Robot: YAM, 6 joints.
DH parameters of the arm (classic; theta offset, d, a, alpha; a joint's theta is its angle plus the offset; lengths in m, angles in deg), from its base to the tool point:
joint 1: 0 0.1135 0.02 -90
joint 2: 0 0 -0.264 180
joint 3: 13.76 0 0.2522 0
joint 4: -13.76 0 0.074 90
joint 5: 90 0 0 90
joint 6: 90 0.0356 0 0
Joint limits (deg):
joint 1: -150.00..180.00
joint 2: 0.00..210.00
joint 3: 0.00..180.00
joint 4: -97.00..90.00
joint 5: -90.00..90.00
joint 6: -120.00..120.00
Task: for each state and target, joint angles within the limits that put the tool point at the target. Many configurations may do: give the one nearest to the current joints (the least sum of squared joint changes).
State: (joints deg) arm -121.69 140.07 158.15 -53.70 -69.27 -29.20
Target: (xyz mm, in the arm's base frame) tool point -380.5 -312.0 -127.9
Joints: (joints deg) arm -144.42 185.15 140.57 -50.93 -65.24 -29.20
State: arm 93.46 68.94 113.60 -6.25 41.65 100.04
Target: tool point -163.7 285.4 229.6
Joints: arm 123.70 90.59 61.31 -22.83 38.46 100.04
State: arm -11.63 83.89 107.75 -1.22 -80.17 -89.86
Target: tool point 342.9 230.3 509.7
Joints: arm 29.18 109.80 124.19 5.48 -72.18 -89.86
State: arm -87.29 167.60 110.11 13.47 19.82 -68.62
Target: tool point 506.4 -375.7 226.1
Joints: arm -35.99 161.86 151.42 18.79 10.43 -68.62
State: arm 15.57 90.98 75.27 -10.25 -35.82 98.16
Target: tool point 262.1 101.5 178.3
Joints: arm 16.83 86.41 47.11 -22.00 -36.70 98.16
